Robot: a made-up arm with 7 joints. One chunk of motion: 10 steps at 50 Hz.
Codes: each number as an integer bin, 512 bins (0 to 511) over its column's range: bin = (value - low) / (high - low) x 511, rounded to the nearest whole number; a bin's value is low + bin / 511 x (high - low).
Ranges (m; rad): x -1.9..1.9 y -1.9..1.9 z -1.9..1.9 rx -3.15..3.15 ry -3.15..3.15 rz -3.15..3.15
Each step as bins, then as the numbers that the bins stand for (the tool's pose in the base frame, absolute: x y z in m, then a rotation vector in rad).
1 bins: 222 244 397 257 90 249
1 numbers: -0.2491 -0.0855 1.0523 0.0185 -2.0404 -0.0801
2 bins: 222 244 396 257 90 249
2 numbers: -0.2491 -0.0855 1.0448 0.0185 -2.0404 -0.0801
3 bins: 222 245 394 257 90 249
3 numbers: -0.2491 -0.0781 1.0299 0.0185 -2.0404 -0.0801
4 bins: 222 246 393 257 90 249
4 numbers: -0.2491 -0.0706 1.0225 0.0185 -2.0404 -0.0801
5 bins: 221 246 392 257 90 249
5 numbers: -0.2566 -0.0706 1.0151 0.0185 -2.0404 -0.0801
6 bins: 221 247 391 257 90 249
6 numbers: -0.2566 -0.0632 1.0076 0.0185 -2.0404 -0.0801
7 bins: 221 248 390 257 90 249
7 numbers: -0.2566 -0.0558 1.0002 0.0185 -2.0404 -0.0801
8 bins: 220 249 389 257 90 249
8 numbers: -0.2640 -0.0483 0.9928 0.0185 -2.0404 -0.0801
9 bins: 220 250 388 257 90 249
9 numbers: -0.2640 -0.0409 0.9853 0.0185 -2.0404 -0.0801
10 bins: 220 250 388 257 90 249
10 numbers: -0.2640 -0.0409 0.9853 0.0185 -2.0404 -0.0801
